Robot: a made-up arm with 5 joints.
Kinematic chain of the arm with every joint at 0, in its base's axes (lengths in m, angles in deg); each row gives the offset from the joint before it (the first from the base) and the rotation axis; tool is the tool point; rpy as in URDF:
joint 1: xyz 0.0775 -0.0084 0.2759 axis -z
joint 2: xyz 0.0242 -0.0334 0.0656 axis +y
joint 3: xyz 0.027 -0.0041 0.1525 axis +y
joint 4: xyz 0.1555 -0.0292 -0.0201 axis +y
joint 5: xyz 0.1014 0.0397 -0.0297 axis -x
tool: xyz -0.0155 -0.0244 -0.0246 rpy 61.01 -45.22 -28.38
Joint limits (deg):
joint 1: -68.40..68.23
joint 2: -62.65..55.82
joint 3: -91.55..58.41
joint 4: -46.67..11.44
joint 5: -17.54..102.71
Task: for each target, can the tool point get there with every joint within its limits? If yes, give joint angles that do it. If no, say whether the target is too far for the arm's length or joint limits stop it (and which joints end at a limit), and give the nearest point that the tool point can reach.
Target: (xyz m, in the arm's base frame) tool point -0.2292 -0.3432 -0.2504
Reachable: no: too far | nearest point 0.0901 -0.1948 0.1508 | short by 0.534 m
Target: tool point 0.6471 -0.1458 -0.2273
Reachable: no: too far | nearest point 0.3810 -0.0816 0.1859 | short by 0.496 m
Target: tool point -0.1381 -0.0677 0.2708
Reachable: no: joint limits stop it (at a limit: joint 1, joint 2, joint 3, joint 4) | nearest point 0.0220 -0.0318 0.2246 | short by 0.170 m
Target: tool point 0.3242 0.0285 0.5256
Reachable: yes | joints -22.35 -14.76 13.36 -42.25 64.36
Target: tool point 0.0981 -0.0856 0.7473
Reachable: yes | joints 34.65 -15.12 -65.71 -38.05 0.96
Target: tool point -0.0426 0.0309 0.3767
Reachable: no: joint limits stop it (at a limit: joint 1, joint 2, joint 3, joint 4, joint 5) | nearest point 0.0318 -0.0096 0.2368 | short by 0.164 m
